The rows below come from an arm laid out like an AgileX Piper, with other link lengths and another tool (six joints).
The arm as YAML. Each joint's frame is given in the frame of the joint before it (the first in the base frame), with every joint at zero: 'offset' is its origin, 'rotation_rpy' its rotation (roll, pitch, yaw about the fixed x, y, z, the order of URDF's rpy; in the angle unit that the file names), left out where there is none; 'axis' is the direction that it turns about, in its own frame. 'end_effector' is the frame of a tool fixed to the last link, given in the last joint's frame.
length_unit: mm
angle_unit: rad
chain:
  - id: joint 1
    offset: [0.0, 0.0, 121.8]
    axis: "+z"
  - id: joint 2
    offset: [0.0, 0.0, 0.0]
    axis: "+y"
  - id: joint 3
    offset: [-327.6, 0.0, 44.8]
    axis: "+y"
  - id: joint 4
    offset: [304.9, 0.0, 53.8]
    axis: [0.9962, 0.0, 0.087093]
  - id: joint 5
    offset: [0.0, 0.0, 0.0]
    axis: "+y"
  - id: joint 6
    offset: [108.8, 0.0, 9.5]
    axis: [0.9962, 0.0, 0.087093]
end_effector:
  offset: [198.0, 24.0, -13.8]
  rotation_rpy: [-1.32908, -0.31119, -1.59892]
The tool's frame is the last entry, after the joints.
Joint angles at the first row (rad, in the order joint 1, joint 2, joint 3, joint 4, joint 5, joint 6):
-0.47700 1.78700 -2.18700 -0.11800 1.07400 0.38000
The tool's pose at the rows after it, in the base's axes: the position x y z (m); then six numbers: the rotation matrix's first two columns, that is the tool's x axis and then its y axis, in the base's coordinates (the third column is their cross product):
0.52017 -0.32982 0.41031 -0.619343 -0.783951 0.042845 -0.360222 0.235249 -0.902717
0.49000 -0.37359 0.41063 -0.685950 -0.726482 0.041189 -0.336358 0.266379 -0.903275
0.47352 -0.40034 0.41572 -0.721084 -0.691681 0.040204 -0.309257 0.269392 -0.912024
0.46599 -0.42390 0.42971 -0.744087 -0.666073 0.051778 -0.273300 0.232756 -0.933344
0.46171 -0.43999 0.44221 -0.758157 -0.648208 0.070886 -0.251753 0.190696 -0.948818
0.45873 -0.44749 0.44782 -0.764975 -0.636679 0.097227 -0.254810 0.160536 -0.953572
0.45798 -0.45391 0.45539 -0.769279 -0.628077 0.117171 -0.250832 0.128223 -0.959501
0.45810 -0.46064 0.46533 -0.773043 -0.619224 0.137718 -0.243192 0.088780 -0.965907
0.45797 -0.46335 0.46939 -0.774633 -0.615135 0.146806 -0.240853 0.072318 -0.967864
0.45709 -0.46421 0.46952 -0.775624 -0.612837 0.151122 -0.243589 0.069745 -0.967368
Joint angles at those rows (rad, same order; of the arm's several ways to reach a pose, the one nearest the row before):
-0.56301 1.78699 -2.18698 -0.12599 1.08699 0.39499
-0.64899 1.78701 -2.18701 -0.12701 1.08600 0.39801
-0.70001 1.78700 -2.18701 -0.12699 1.06501 0.39799
-0.73100 1.78700 -2.18701 -0.14299 1.00901 0.39799
-0.74599 1.78700 -2.18700 -0.16701 0.96100 0.39801
-0.74602 1.78699 -2.18697 -0.19798 0.94098 0.39799
-0.74600 1.78699 -2.18699 -0.22200 0.91399 0.39800
-0.74600 1.78700 -2.18701 -0.24700 0.87901 0.39800
-0.74599 1.78698 -2.18696 -0.25801 0.86499 0.39801
-0.74600 1.78700 -2.18699 -0.26300 0.86499 0.39801

